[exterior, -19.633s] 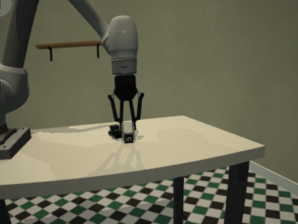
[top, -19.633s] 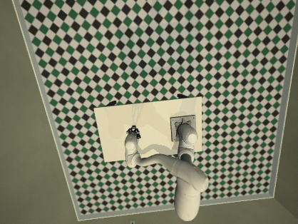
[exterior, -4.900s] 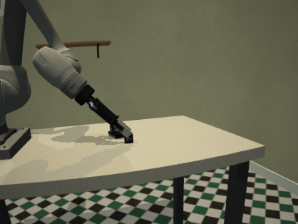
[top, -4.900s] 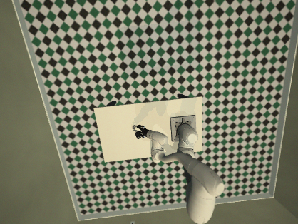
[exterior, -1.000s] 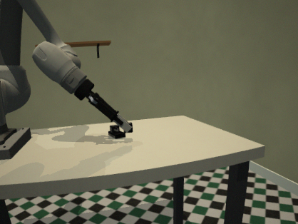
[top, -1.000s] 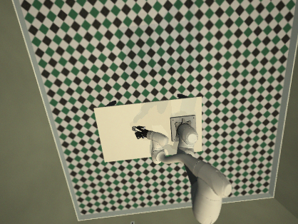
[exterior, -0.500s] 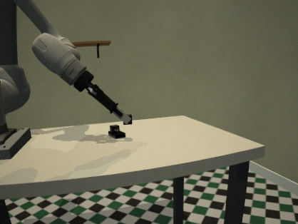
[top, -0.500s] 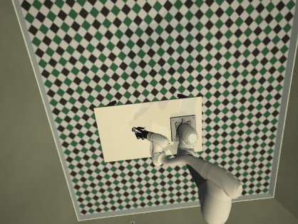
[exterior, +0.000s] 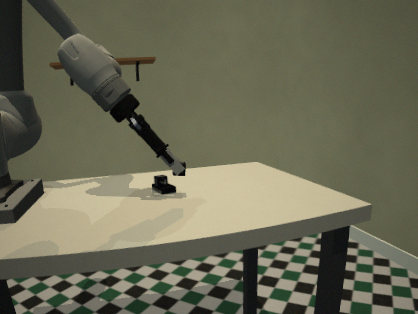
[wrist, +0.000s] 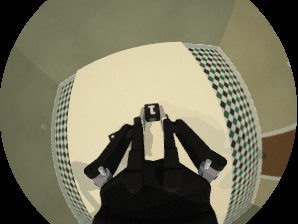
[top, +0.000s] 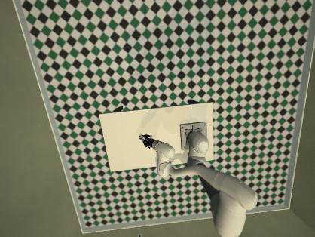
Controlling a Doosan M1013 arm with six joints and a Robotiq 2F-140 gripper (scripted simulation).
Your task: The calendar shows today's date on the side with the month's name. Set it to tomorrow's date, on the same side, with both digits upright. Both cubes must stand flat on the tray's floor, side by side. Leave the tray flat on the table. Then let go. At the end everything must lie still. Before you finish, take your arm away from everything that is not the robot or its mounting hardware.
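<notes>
The black calendar cube lies 2 cm below my hand and 2 cm ahead of it. From my hand the other things lie so: calendar tray: 10 cm to the left, 9 cm below, 2 cm behind.
</notes>
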